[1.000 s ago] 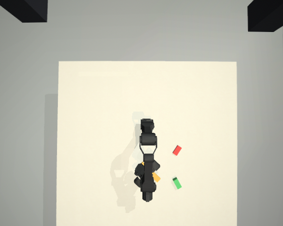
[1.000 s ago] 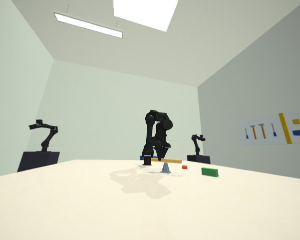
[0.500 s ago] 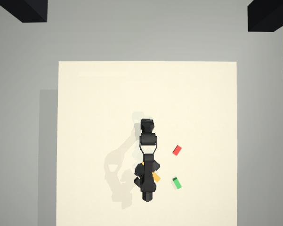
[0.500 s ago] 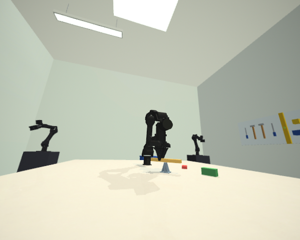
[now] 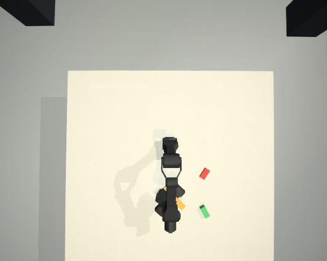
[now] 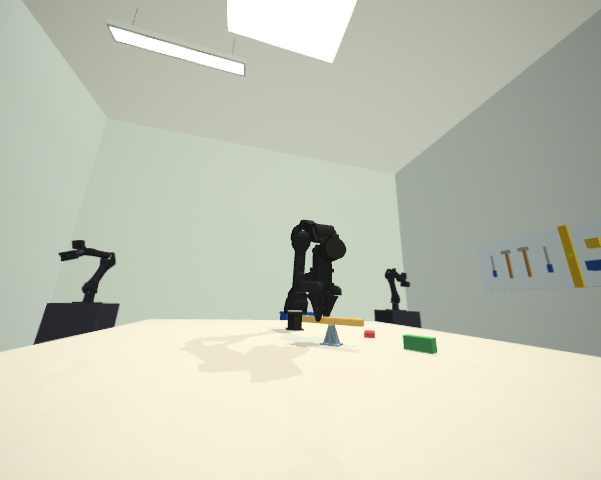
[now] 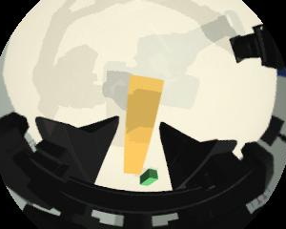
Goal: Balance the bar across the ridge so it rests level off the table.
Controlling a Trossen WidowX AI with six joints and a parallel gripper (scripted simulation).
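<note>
Right now the orange bar is 2 cm ahead of my gripper tip and 2 cm to the left of it. The rest, counted from my gripper tip: green block 11 cm ahead, 22 cm to the left, 4 cm below; red block 12 cm behind, 22 cm to the left, 5 cm below.
</note>
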